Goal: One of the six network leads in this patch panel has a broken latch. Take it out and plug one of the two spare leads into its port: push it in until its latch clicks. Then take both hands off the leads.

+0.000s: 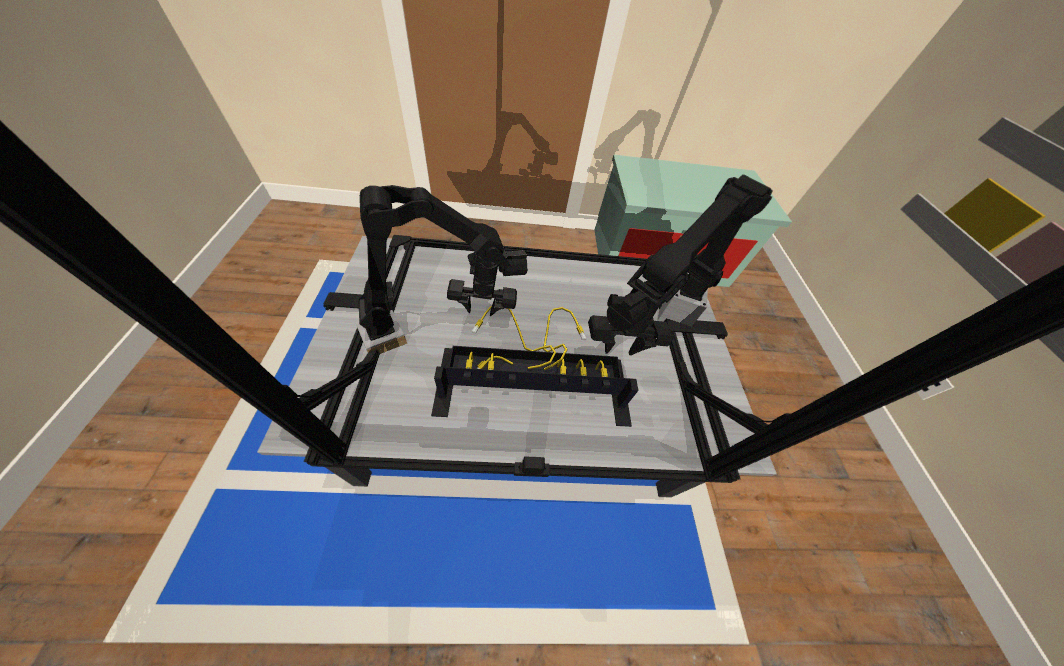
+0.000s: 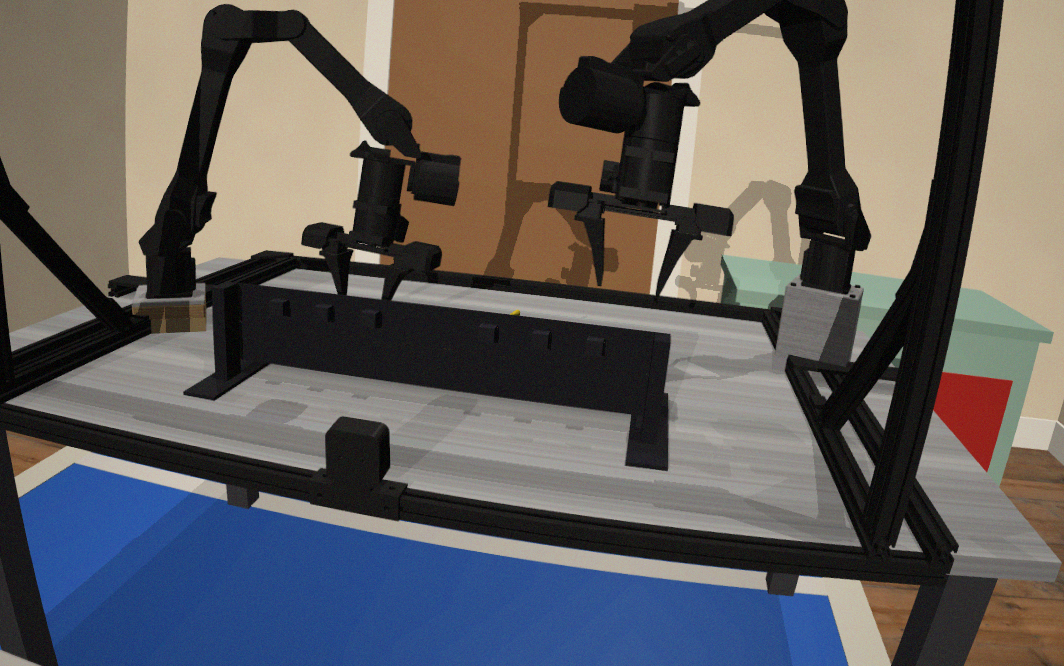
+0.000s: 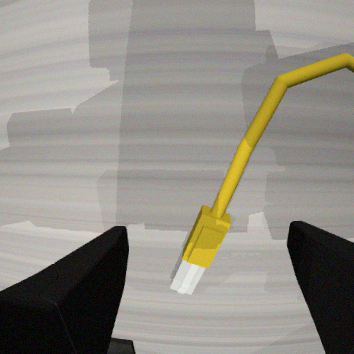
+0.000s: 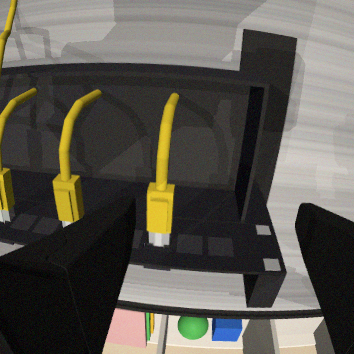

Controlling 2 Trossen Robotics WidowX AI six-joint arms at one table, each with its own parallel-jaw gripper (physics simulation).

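Places are measured from the left arm's base along level axes (x ahead, y left, z up), in metres.
Pixels of known places: left gripper, between the fingertips: (image 1: 480, 313) (image 3: 209, 236); right gripper, between the fingertips: (image 1: 617, 353) (image 2: 628, 290) (image 4: 219, 212); left arm's base, origin of its link: (image 1: 379, 327) (image 2: 170, 292); right arm's base, origin of its link: (image 1: 691, 290) (image 2: 826, 286).
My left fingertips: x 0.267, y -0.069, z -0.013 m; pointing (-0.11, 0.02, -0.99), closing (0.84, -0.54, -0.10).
For each thing: its top centre in the pictures, then the offset to it from my left fingertips. "pt": a spot on its surface instead. Level surfaces: height alone.
- dark patch panel, centre of its top: (image 2: 436, 300) (image 1: 538, 365) dx +0.026, dy -0.266, dz +0.078 m
- yellow lead, centre of its top: (image 1: 506, 360) dx -0.009, dy -0.178, dz +0.002 m
- spare lead's plug, a spot on its surface: (image 3: 207, 237) (image 1: 479, 320) pt dx -0.007, dy -0.010, dz -0.018 m
- table, height of its surface: dz -0.031 m
- small black block, a spot on its surface: (image 2: 357, 451) (image 1: 535, 470) pt dx -0.094, dy -0.458, dz +0.007 m
The dark patch panel (image 1: 533, 381) (image 2: 439, 345) (image 4: 225, 260) stands mid-table. Five yellow leads stand plugged along it, among them the end one (image 1: 603, 370) (image 4: 160, 207). Another yellow lead (image 1: 502, 359) lies slanted in the gap behind the panel's face; its plug is unclear. One spare lead's plug (image 1: 475, 325) (image 3: 207, 237) lies behind the panel, clear tip toward it. The other spare lead's plug (image 1: 581, 332) lies farther right. My left gripper (image 1: 481, 311) (image 2: 365, 295) (image 3: 209, 236) is open above the first spare, fingers either side. My right gripper (image 1: 621, 350) (image 2: 628, 289) (image 4: 219, 212) is open above the panel's right end.
The spare leads' yellow cables (image 1: 549, 347) run together behind the panel. Black frame rails edge the table (image 1: 392, 424), with a small black block (image 1: 533, 465) (image 2: 357, 451) on the front rail. A green cabinet (image 1: 683, 188) (image 2: 981, 314) stands behind at the right.
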